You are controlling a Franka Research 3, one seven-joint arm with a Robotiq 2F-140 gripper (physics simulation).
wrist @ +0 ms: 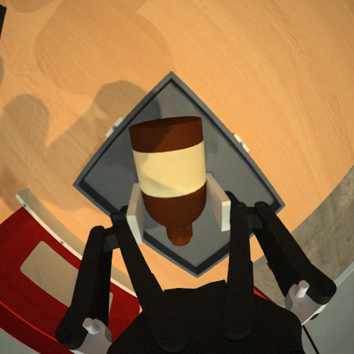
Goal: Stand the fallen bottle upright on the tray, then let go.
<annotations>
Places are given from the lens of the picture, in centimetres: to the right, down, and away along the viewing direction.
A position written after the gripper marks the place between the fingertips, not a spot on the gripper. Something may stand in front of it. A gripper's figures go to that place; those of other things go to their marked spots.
gripper [173,189]: 0, 1, 22
brown bottle [169,152]: 0, -2, 16
pale strip [44,217]: -21, 6, 24
The marked spots on the pale strip and the brown bottle are 24 cm apart.
</annotations>
